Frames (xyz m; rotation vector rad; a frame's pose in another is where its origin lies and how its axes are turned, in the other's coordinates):
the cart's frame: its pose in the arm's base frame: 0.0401 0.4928 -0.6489 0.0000 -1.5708 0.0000
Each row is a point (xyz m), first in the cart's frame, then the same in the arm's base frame.
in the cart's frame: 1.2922 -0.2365 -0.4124
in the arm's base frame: 0.4525 0.2563 0.6433
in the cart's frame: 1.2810 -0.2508 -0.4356
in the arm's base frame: 0.4757 0.2420 0.6321
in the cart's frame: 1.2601 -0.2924 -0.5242
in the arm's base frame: 0.5643 0.2004 0.6112
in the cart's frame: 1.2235 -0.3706 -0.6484
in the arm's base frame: 0.6885 0.1222 0.5746
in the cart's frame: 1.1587 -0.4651 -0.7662
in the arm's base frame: 0.8063 0.0277 0.5098
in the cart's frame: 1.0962 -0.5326 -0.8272
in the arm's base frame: 0.8673 -0.0398 0.4473
